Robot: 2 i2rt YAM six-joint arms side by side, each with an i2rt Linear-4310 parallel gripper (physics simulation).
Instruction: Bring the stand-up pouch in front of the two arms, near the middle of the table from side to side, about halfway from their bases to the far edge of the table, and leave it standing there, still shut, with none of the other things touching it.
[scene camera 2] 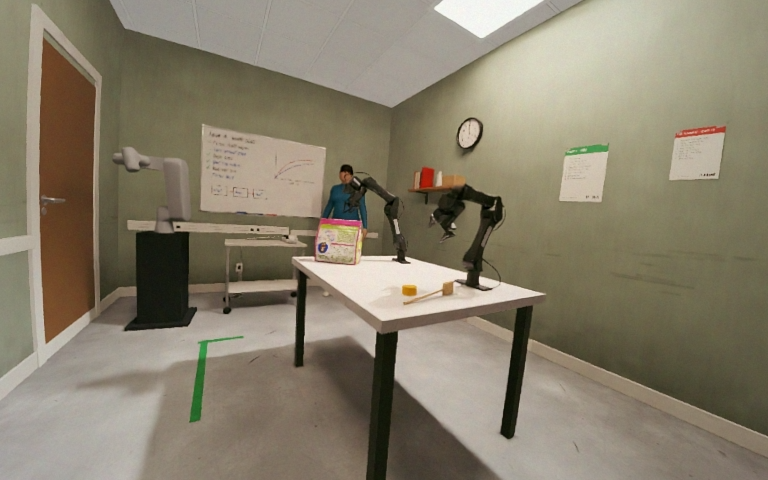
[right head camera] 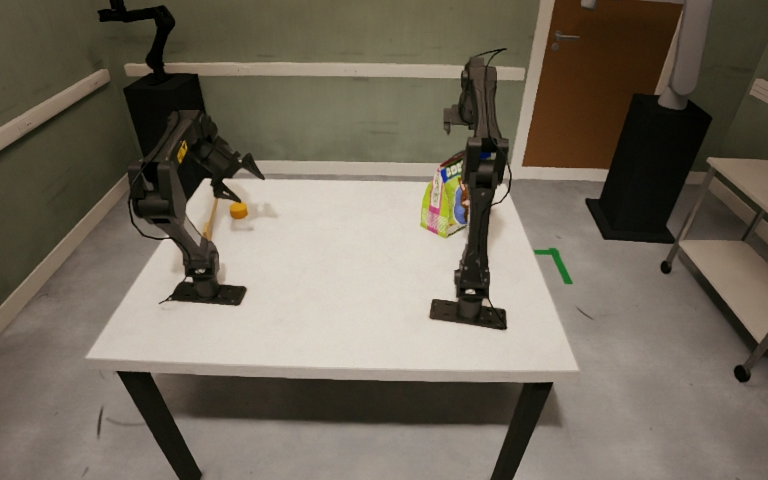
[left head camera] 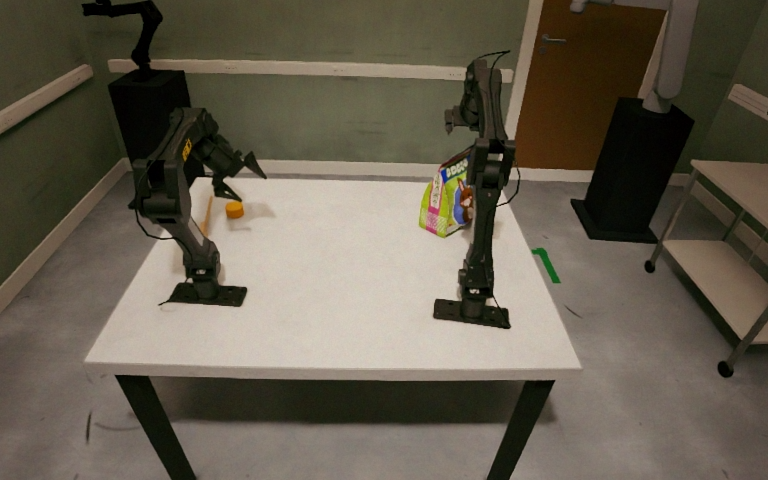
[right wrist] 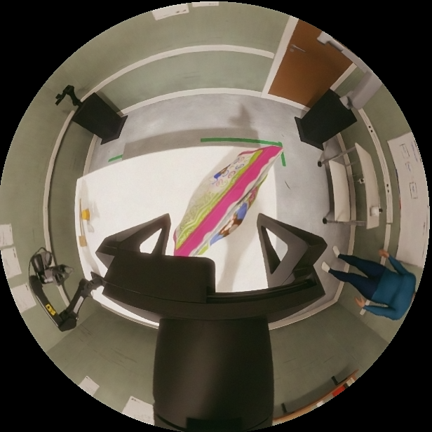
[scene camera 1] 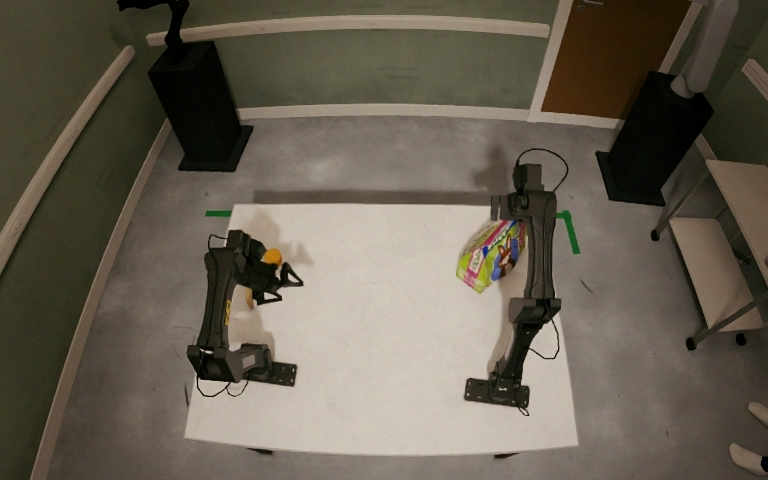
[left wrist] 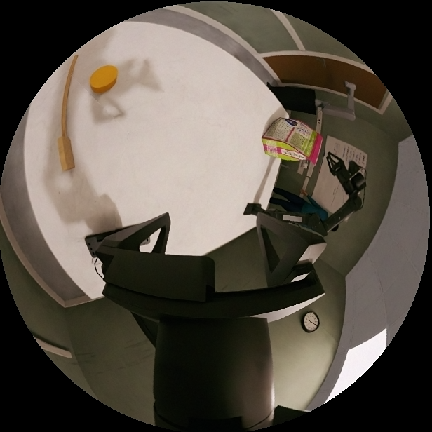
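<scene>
The stand-up pouch [left head camera: 444,198] [right head camera: 437,206] [scene camera 1: 481,260] [scene camera 2: 338,243] [left wrist: 292,140] [right wrist: 223,201], green, magenta and blue with a rabbit picture, stands upright near the table's far right corner in the left head camera. Its top looks shut. My right arm hides part of it in both head views. My right gripper [right wrist: 213,217] is open and empty, pointing down above the pouch; the pouch's magenta top edge shows below and between the fingers in the right wrist view. My left gripper [left head camera: 252,189] [right head camera: 251,189] [scene camera 1: 291,290] [left wrist: 212,216] is open and empty above the table's left side, far from the pouch.
A flat orange disc [left head camera: 234,210] [right head camera: 238,211] [scene camera 1: 272,256] [scene camera 2: 408,290] [left wrist: 104,78] and a wooden mallet [right head camera: 207,230] [scene camera 2: 448,288] [left wrist: 65,152] lie on the white table [left head camera: 339,271] near my left gripper, apart from each other and far from the pouch.
</scene>
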